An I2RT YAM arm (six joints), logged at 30 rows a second.
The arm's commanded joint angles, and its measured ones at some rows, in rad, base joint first. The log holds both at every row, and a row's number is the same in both.
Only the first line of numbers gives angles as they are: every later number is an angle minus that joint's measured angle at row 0.
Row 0, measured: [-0.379, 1.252, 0.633, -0.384, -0.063, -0.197]
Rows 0 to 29, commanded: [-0.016, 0.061, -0.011, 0.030, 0.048, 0.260]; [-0.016, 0.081, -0.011, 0.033, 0.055, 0.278]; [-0.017, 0.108, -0.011, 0.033, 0.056, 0.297]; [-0.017, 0.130, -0.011, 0.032, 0.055, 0.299]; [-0.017, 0.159, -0.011, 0.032, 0.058, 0.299]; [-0.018, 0.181, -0.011, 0.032, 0.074, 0.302]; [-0.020, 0.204, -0.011, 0.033, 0.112, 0.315]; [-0.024, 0.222, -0.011, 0.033, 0.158, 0.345]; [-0.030, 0.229, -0.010, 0.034, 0.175, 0.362]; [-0.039, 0.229, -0.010, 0.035, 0.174, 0.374]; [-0.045, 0.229, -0.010, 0.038, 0.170, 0.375]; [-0.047, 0.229, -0.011, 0.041, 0.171, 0.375]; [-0.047, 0.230, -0.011, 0.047, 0.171, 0.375]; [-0.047, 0.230, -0.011, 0.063, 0.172, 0.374]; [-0.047, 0.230, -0.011, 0.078, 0.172, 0.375]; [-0.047, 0.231, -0.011, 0.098, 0.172, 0.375]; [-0.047, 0.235, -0.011, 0.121, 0.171, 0.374]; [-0.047, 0.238, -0.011, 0.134, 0.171, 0.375]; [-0.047, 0.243, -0.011, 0.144, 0.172, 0.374]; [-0.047, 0.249, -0.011, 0.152, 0.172, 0.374]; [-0.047, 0.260, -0.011, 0.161, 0.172, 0.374]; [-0.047, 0.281, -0.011, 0.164, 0.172, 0.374]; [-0.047, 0.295, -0.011, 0.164, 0.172, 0.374]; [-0.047, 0.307, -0.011, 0.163, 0.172, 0.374]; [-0.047, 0.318, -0.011, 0.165, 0.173, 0.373]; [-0.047, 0.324, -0.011, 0.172, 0.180, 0.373]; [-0.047, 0.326, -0.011, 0.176, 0.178, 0.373]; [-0.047, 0.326, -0.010, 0.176, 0.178, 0.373]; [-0.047, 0.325, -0.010, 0.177, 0.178, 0.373]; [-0.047, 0.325, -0.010, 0.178, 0.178, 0.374]
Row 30, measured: [-0.045, 0.300, 0.000, 0.183, 0.160, 0.368]
